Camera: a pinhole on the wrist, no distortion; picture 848 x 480 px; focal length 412.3 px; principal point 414.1 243.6 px. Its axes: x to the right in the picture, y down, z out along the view. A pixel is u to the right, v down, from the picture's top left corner.
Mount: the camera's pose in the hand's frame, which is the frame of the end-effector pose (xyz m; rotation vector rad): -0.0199 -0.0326 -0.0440 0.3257 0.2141 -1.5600
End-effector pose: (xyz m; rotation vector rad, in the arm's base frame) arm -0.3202 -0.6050 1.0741 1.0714 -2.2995 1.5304
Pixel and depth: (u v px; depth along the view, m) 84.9 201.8 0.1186
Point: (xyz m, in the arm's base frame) -0.2787 -0.6671 0.9962
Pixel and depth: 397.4 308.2 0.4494
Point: -0.1341 -0.9835 1.0294
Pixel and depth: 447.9 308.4 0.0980
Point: -0.2535 -0.6551 1.1009
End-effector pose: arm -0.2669 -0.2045 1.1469 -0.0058 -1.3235 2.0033
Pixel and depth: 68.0 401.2 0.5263
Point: -0.7147 -0.6561 1.3258
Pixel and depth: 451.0 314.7 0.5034
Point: -0.3096 -0.4698 1.5534
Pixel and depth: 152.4 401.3 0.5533
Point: -0.6666 -0.6276 1.4028
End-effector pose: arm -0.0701 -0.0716 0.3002 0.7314 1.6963 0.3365
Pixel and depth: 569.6 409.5 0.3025
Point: 0.0512 -0.2402 0.0413
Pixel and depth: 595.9 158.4 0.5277
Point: 0.1725 -0.5588 0.0833
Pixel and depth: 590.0 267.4 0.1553
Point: -0.0339 -0.2102 0.2102
